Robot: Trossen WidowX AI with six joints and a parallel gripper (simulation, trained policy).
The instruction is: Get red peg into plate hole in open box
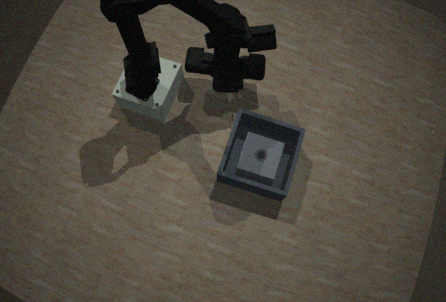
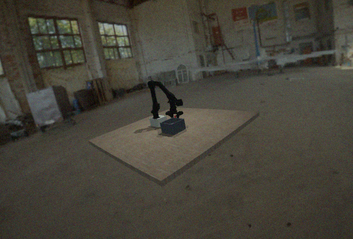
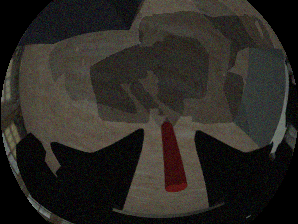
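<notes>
The grey plate lies 18 cm ahead of my gripper tip, 15 cm to the right of it and 2 cm above it. From my gripper tip the other things lie so: dark grey box (18 cm ahead, 15 cm to the right); then red peg (1 cm to the left, 1 cm above).
</notes>
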